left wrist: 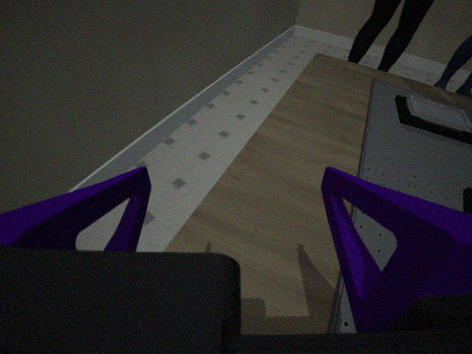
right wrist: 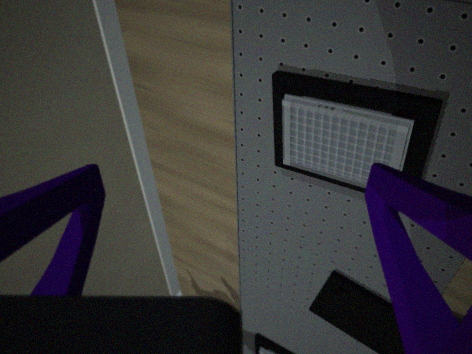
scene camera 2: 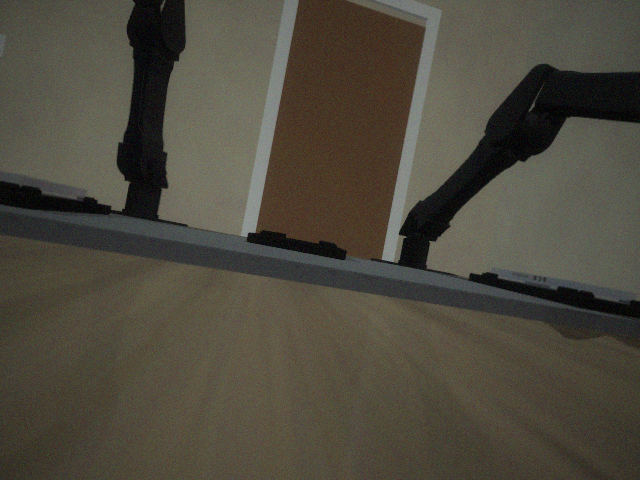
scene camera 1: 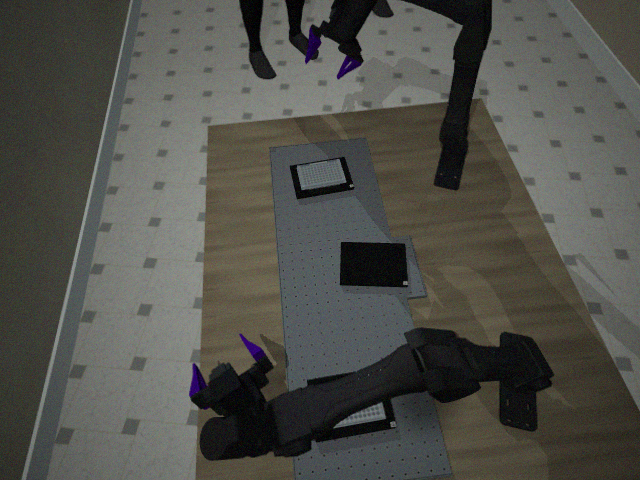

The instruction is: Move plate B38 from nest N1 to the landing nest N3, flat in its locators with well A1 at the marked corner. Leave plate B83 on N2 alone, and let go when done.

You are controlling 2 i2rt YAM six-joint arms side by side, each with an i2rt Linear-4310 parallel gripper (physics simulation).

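Note:
A clear plate point(scene camera 1: 369, 413) point(scene camera 2: 573, 290) lies in a black nest point(scene camera 1: 356, 432) at the bottom, partly hidden by the left arm; its blurred label in scene camera 2 looks like B38. Another plate point(scene camera 1: 321, 174) point(scene camera 2: 51, 190) point(left wrist: 440, 114) point(right wrist: 345, 140), label unreadable, sits in the upper nest point(scene camera 1: 323, 193) point(right wrist: 430, 115). The middle nest point(scene camera 1: 373, 264) point(scene camera 2: 295, 244) point(right wrist: 355, 305) is empty, with a white corner mark at its lower right in scene camera 1. My left gripper point(scene camera 1: 217, 350) point(left wrist: 236, 176) is open, left of the board. My right gripper point(scene camera 1: 323, 69) point(right wrist: 235, 178) is open, beyond the table's far edge.
The nests stand on a grey perforated board point(scene camera 1: 330, 320) point(left wrist: 380, 145) point(right wrist: 290, 215) on the wooden table point(scene camera 1: 242, 232) point(left wrist: 270, 180). The left arm point(scene camera 1: 361, 387) crosses above the lower nest. Dark legs point(scene camera 1: 258, 46) point(left wrist: 400, 30) stand beyond the table.

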